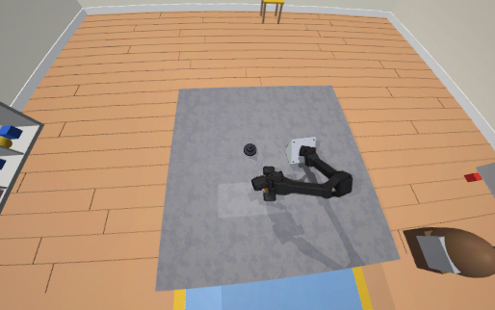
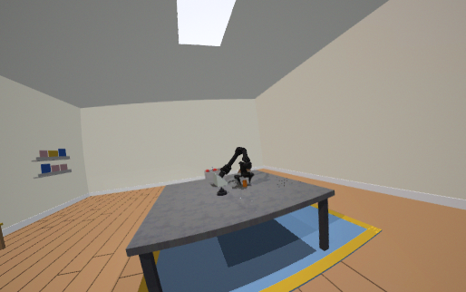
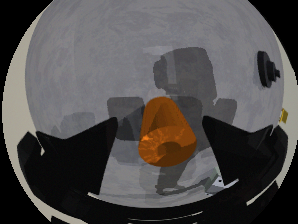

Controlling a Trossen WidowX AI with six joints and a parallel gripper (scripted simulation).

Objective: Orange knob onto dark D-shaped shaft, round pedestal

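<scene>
Now: the orange knob 10 mm above my gripper tip. Also, from my gripper tip: dark round pedestal: 100 mm ahead, 240 mm to the right, 10 mm above.
</scene>
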